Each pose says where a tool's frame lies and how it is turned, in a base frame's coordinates. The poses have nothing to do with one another.
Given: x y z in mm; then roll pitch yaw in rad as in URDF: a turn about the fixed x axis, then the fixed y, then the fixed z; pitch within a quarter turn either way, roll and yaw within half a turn.
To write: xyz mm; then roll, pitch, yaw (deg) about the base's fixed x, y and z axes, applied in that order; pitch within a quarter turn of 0, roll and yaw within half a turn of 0. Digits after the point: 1 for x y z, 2 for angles.
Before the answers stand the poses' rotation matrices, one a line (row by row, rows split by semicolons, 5 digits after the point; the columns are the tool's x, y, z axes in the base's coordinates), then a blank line. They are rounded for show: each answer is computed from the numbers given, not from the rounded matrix.
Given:
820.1, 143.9, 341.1, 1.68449, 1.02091, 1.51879
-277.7, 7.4, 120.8, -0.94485, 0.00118, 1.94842
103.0, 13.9, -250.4, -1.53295, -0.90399, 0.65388
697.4, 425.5, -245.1, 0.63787, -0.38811, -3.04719
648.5, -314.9, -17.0, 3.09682, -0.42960, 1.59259
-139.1, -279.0, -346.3, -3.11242, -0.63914, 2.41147
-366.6, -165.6, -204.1, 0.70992, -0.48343, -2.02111
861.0, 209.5, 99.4, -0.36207, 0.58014, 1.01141
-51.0, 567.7, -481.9, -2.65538, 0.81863, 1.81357
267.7, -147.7, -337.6, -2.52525, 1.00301, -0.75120
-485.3, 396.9, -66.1, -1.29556, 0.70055, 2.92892
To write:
0.02717 0.15733 0.98717; 0.52188 0.84004 -0.14824; -0.85258 0.51922 -0.05929
-0.36871 -0.54423 -0.75357; 0.92954 -0.21690 -0.29817; -0.00118 -0.81041 0.58586
0.49091 0.60025 -0.63143; 0.37620 0.50767 0.77508; 0.78580 -0.61804 0.02340
-0.92150 0.30008 0.24654; -0.08725 -0.77855 0.62149; 0.37844 0.55120 0.74362
-0.01981 0.99917 0.03568; 0.90892 0.00313 0.41697; 0.41651 0.04069 -0.90822
-0.59802 0.65371 -0.46372; 0.53531 0.75638 0.37594; 0.59651 -0.02341 -0.80227
-0.38537 0.81467 -0.43336; -0.79714 -0.05734 0.60107; 0.46482 0.57708 0.67150
0.44384 -0.89566 -0.02820; 0.70890 0.33170 0.62244; -0.54814 -0.29626 0.78216
-0.16424 0.94021 -0.29838; 0.66319 -0.11867 -0.73899; -0.73021 -0.31926 -0.60404
0.39304 -0.91312 -0.10828; -0.36703 -0.26376 0.89203; -0.84309 -0.31086 -0.43882
-0.74726 0.54903 -0.37438; 0.16136 -0.39660 -0.90370; -0.64464 -0.73571 0.20777

820.1, 143.9, 341.1, 96.51, 58.49, 87.02
-277.7, 7.4, 120.8, -54.14, 0.07, 111.64
103.0, 13.9, -250.4, -87.83, -51.79, 37.46
697.4, 425.5, -245.1, 36.55, -22.24, -174.59
648.5, -314.9, -17.0, 177.43, -24.61, 91.25
-139.1, -279.0, -346.3, -178.33, -36.62, 138.17
-366.6, -165.6, -204.1, 40.68, -27.70, -115.80
861.0, 209.5, 99.4, -20.75, 33.24, 57.95
-51.0, 567.7, -481.9, -152.14, 46.90, 103.91
267.7, -147.7, -337.6, -144.69, 57.47, -43.04
-485.3, 396.9, -66.1, -74.23, 40.14, 167.81

